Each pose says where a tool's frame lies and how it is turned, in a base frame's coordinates. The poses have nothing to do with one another.
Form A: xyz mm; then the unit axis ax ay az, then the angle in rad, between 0 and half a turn.
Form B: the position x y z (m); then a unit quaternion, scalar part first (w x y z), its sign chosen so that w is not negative. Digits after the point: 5 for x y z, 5 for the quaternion.
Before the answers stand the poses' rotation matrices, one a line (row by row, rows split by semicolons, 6 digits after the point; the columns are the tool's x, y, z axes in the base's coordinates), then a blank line. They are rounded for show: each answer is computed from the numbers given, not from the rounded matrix.
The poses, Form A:
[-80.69 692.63 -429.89 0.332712 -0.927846 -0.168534 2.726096]
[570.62 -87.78 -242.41 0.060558 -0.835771 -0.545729 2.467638]
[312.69 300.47 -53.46 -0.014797 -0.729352 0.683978 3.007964]
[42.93 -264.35 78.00 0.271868 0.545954 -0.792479 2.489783]
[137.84 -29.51 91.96 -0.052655 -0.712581 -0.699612 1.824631]
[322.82 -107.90 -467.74 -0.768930 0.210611 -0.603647 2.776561]
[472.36 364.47 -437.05 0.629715 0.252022 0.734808 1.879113]
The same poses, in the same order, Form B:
-0.702940 -0.523118 -0.481896; -0.659173 0.733633 0.165145; 0.267144 0.433740 -0.860525
-0.774827 0.250420 -0.580459; -0.430738 0.462943 0.774693; 0.462718 0.850279 -0.250835
-0.990649 -0.069639 -0.117324; 0.112616 0.068082 -0.991303; 0.077021 -0.995246 -0.059603
-0.662316 0.747163 -0.055539; -0.214313 -0.259964 -0.941535; -0.717919 -0.611691 0.332305
-0.247649 0.724137 -0.643658; -0.630251 0.384164 0.674687; 0.735836 0.572751 0.361250
0.209438 -0.097731 0.972926; -0.528709 -0.848321 0.028599; 0.822558 -0.520385 -0.229342
0.213419 -0.493298 0.843273; 0.907020 -0.220666 -0.358637; 0.362997 0.841406 0.400337

[-0.08069 0.69263 -0.42989 0.20626 0.32556 -0.90790 -0.16491]
[0.57062 -0.08778 -0.24241 0.33064 0.05715 -0.78877 -0.51504]
[0.31269 0.30047 -0.05346 0.06676 -0.01476 -0.72772 0.68245]
[0.04293 -0.26435 0.07800 0.32017 0.25756 0.51722 -0.75076]
[0.13784 -0.02951 0.09196 0.61192 -0.04165 -0.56360 -0.55334]
[0.32282 -0.10790 -0.46774 0.18150 -0.75616 0.20711 -0.59362]
[0.47236 0.36447 -0.43705 0.59015 0.50837 0.20346 0.59321]

